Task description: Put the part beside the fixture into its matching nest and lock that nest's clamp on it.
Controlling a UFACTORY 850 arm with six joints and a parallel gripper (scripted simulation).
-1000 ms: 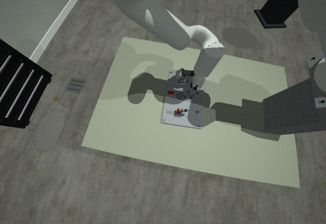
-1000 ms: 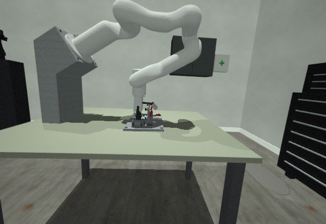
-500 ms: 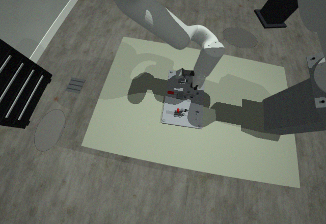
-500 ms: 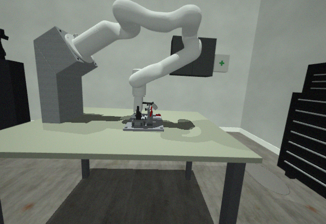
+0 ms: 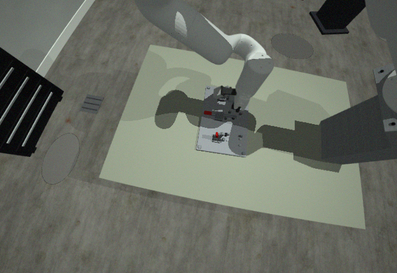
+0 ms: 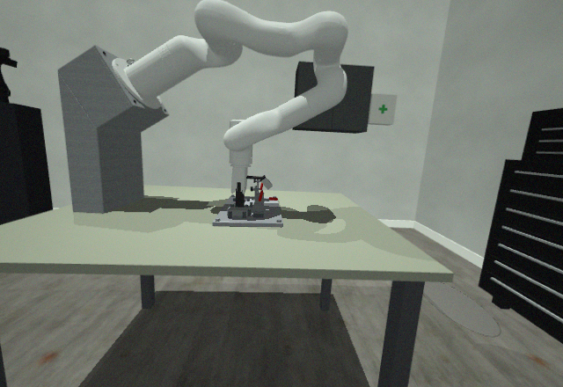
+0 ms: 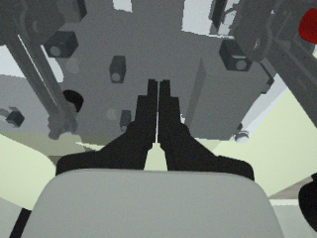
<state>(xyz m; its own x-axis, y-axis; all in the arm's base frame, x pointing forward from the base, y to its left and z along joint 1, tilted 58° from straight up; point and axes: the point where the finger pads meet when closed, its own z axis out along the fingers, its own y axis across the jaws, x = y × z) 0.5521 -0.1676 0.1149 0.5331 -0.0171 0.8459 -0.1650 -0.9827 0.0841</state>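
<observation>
Right now the grey block part is 4 cm to the right of my hand, 1 cm below it and 1 cm behind it. Also, from my hand: grey fixture plate (6 cm ahead, 5 cm to the left, 3 cm below).
</observation>
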